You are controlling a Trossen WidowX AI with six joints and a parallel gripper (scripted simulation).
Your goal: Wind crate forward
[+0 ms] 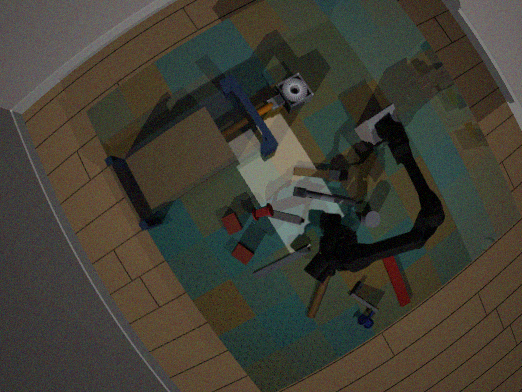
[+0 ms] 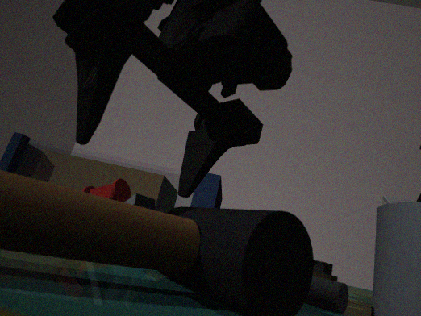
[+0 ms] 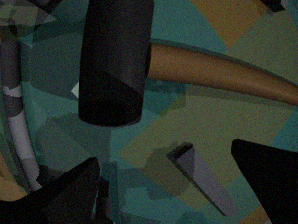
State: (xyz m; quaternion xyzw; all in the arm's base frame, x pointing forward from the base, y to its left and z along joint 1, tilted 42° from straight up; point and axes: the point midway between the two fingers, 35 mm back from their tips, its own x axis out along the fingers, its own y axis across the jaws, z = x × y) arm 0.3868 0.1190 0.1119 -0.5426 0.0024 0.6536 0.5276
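Right now my gripper tip is 16 cm to the left of the red-knobbed crank, 5 cm short of it and 3 cm above it. Also, from my gripper tip: grey bar (15 cm ahead, 6 cm below, 2 cm to the right); then blue-knobbed crank (30 cm to the left, 4 cm below, 2 cm ahead); then red knob (19 cm to the right, 8 cm ahead, 2 cm below).
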